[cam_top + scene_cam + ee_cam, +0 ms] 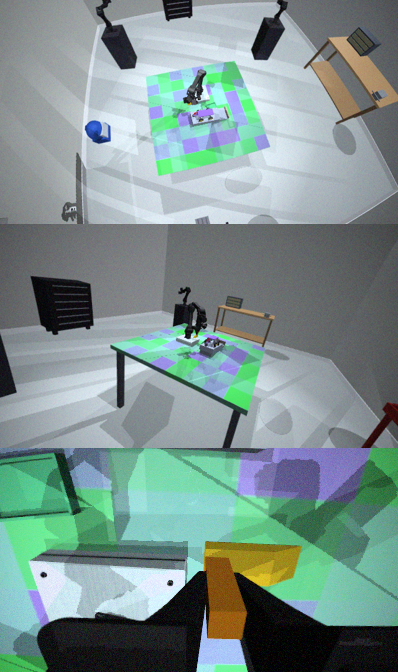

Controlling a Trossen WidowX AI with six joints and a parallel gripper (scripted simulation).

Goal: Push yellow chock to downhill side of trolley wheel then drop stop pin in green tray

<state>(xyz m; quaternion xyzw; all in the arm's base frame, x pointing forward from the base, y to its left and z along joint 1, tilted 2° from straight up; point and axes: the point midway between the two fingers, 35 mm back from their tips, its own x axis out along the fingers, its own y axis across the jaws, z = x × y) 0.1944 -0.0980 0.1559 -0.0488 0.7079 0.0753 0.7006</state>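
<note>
Right now the stop pin is 13 cm ahead of my gripper tip, 4 cm below it and 2 cm to the left of it. Round my gripper tip: brown block (40 cm to the left, 14 cm below, 8 cm ahead); then purple trolley (13 cm to the left, 13 cm ahead, 6 cm below); then yellow chock (2 cm to the right, 1 cm below).
</note>
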